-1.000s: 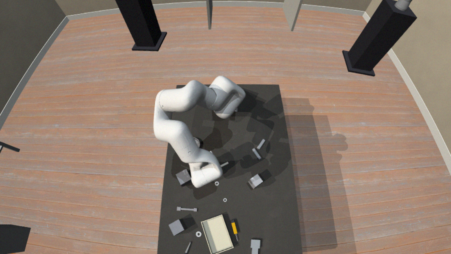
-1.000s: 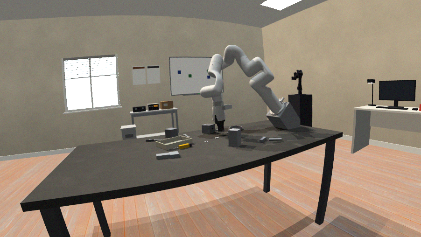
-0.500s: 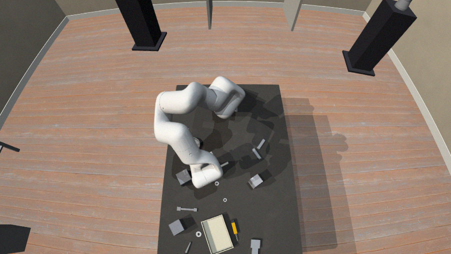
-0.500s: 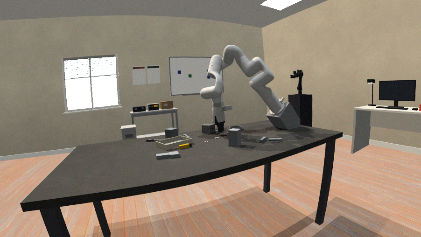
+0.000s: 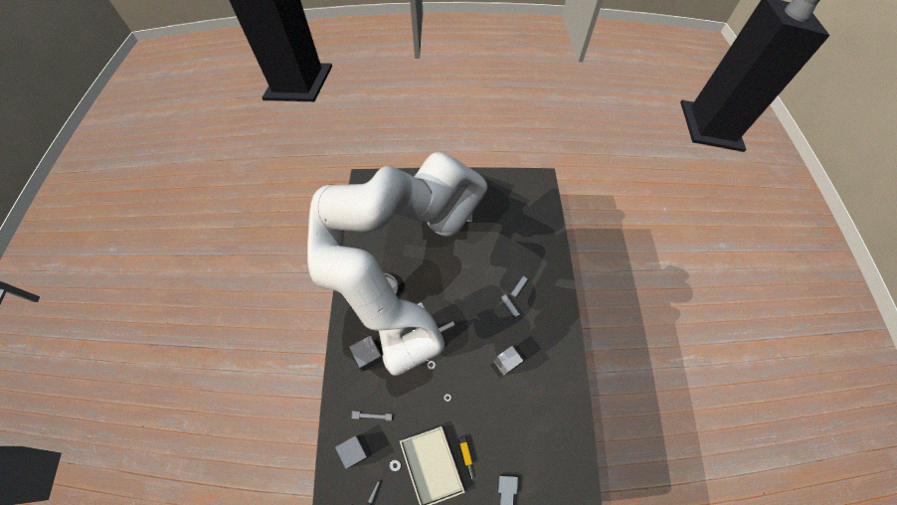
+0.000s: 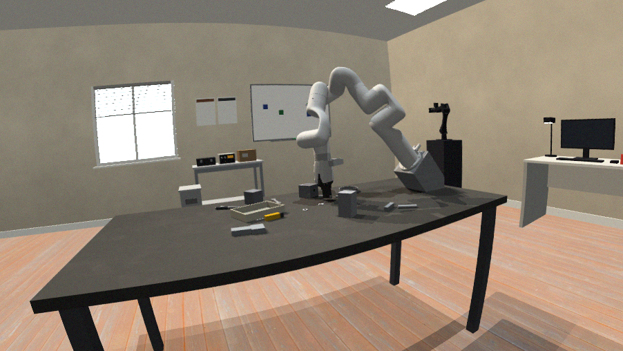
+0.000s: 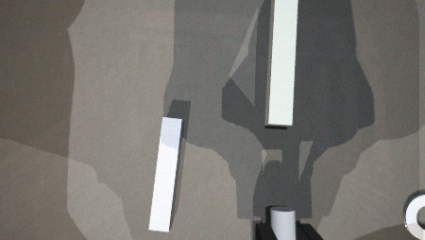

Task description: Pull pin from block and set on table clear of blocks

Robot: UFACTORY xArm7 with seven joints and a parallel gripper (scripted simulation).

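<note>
Now: hand 70 mm past the grey bar and 30 mm above it. Also, from my hand: round dish (160 mm behind, 130 mm to the right, 20 mm below); then cream bar (60 mm behind, 80 mm to the left, 30 mm below); then taller grey block (20 mm ahead, 280 mm to the left, 20 mm above).
</note>
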